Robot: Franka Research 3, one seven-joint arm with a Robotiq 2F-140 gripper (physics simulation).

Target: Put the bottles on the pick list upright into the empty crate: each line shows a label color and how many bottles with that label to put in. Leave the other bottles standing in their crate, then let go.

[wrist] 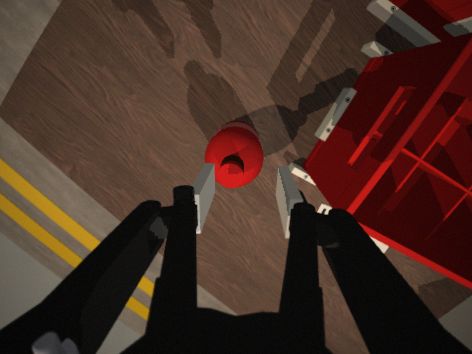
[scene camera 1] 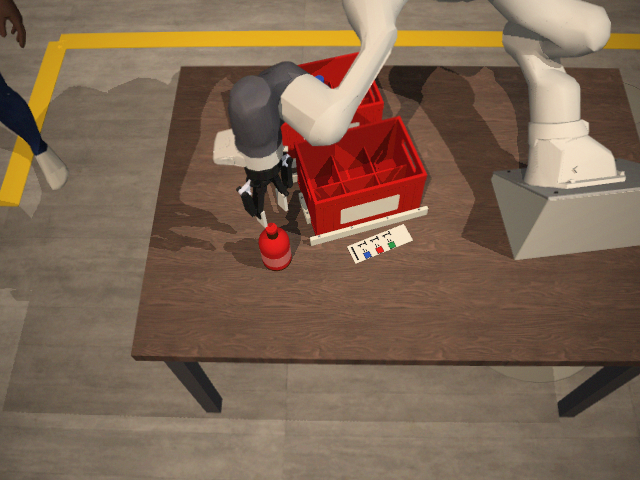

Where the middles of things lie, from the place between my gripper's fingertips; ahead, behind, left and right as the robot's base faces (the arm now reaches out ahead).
My gripper is now 11 cm above the red bottle [scene camera 1: 274, 244], 2 cm to the right of it and 1 cm short of it. The rest, counted from my hand: pick list [scene camera 1: 375, 245] (25 cm behind, 18 cm below, 1 cm to the right); then white strip [scene camera 1: 414, 213] (23 cm behind, 17 cm below, 5 cm to the right).
